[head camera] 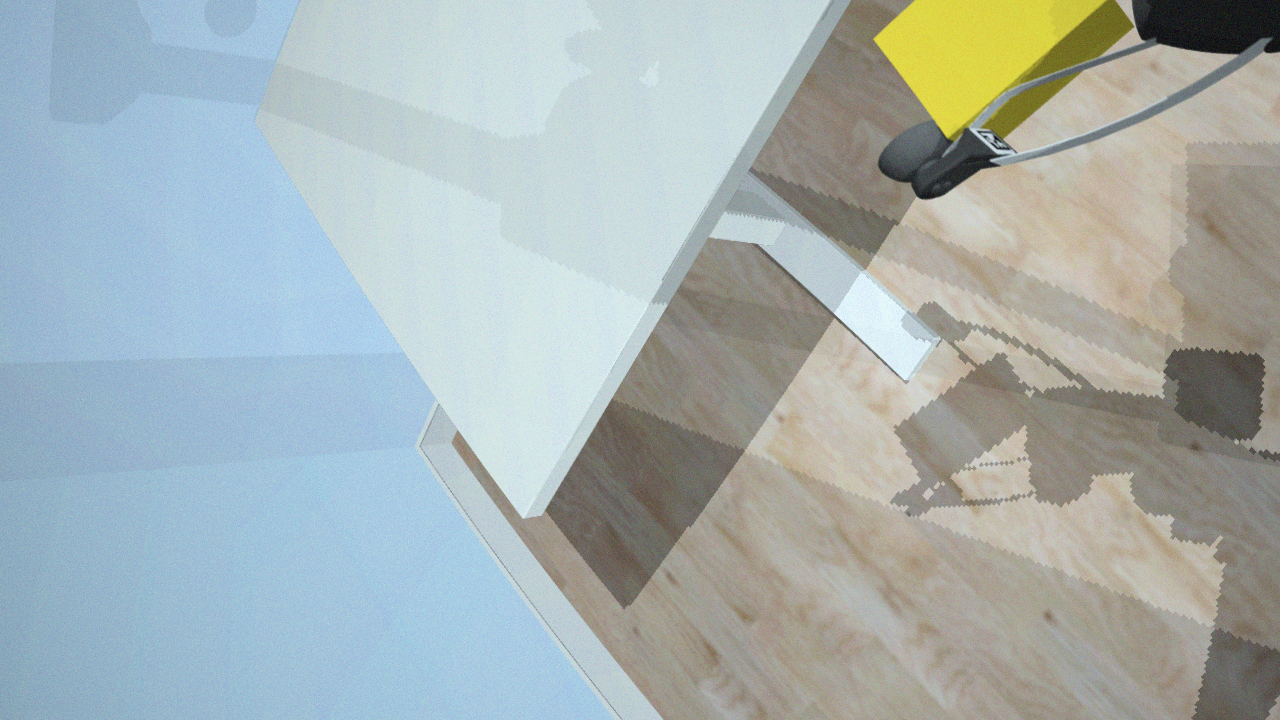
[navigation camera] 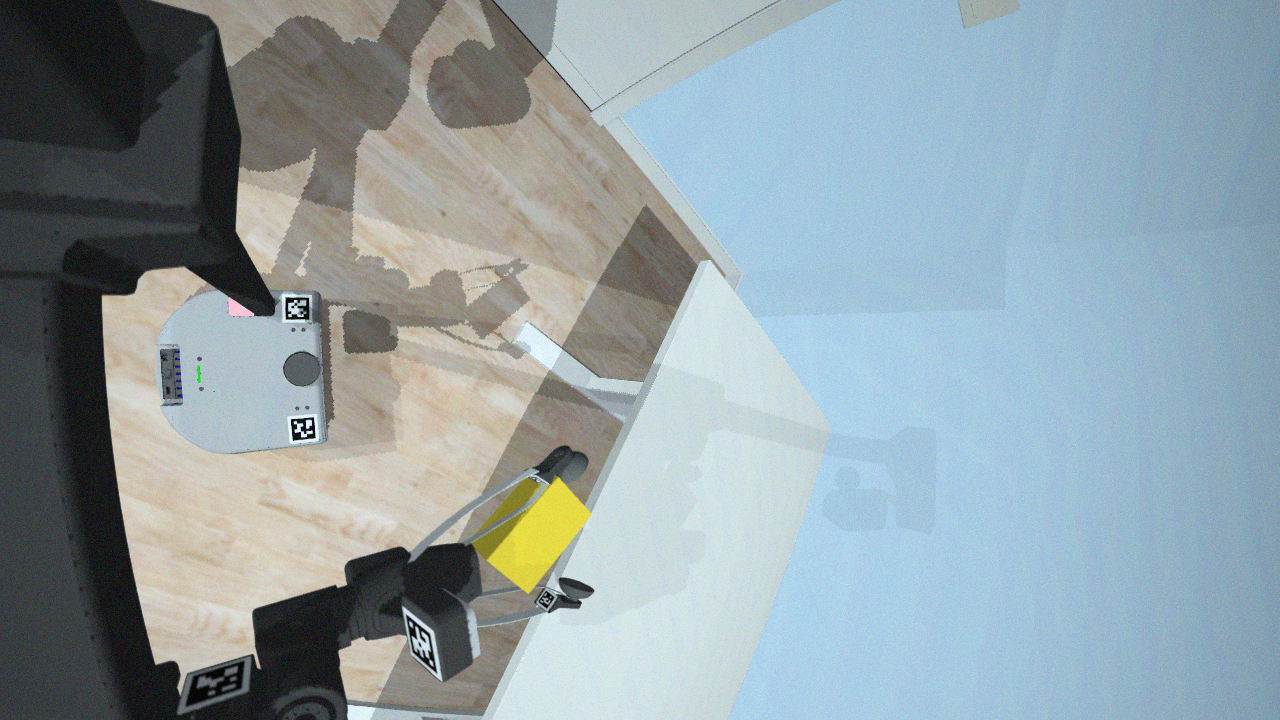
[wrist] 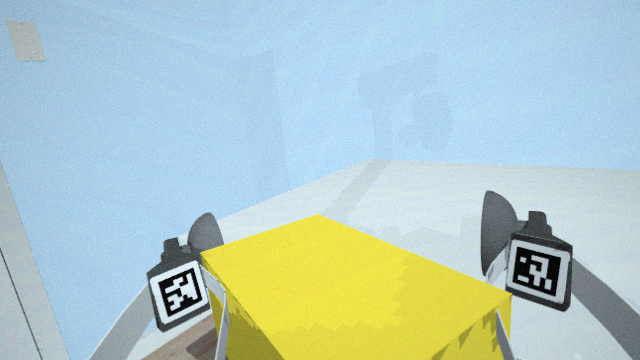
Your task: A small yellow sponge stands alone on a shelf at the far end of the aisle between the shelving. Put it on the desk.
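The yellow sponge point(head camera: 1002, 53) point(navigation camera: 537, 537) point(wrist: 350, 290) is a box-shaped block between the two fingers of my gripper point(navigation camera: 571, 526) point(wrist: 345, 231), which is shut on it. One fingertip shows at the upper right of the head camera view. The desk point(head camera: 501, 358) point(navigation camera: 653, 582) point(wrist: 565, 192) has a pale, flat top. In the navigation view the sponge and fingertips overlap the desk's front edge, and the wrist view looks across its top from above. The sponge is held in the air. The shelf does not show.
A white desk foot point(head camera: 881, 313) point(navigation camera: 559, 353) reaches out over the wooden floor point(head camera: 805, 555) point(navigation camera: 375, 501). Blue walls point(head camera: 179, 537) point(navigation camera: 1074, 537) point(wrist: 320, 75) stand behind the desk. My base point(navigation camera: 237, 367) is at the left of the navigation view. A white door point(navigation camera: 662, 44) stands at its top.
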